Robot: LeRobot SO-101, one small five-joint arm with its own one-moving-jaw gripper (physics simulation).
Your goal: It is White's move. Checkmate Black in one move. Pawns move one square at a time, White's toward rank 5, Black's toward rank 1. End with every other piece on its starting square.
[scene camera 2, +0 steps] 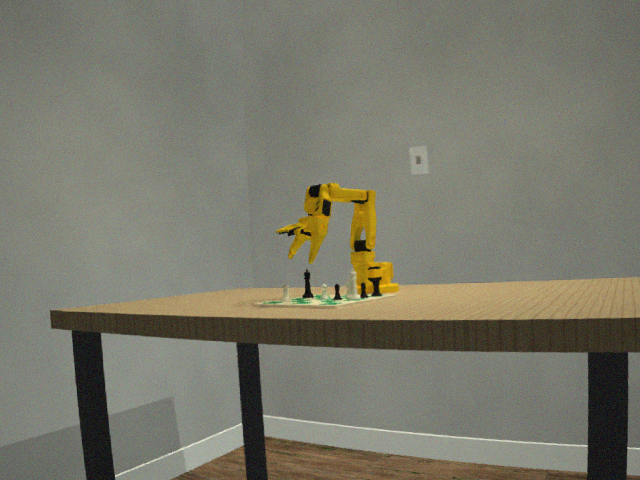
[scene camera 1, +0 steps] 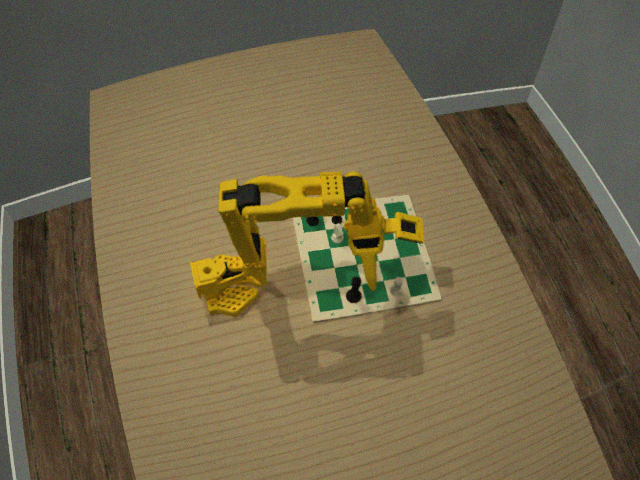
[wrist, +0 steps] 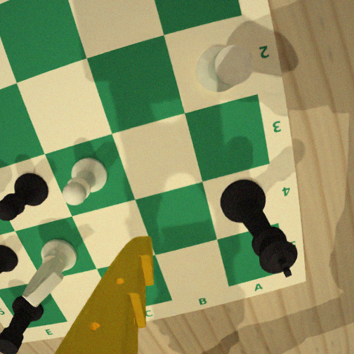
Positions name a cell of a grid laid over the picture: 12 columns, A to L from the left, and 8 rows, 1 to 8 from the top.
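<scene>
Chessboard: wrist view (E3), scene camera 1 (G5), scene camera 2 (F6).
</scene>
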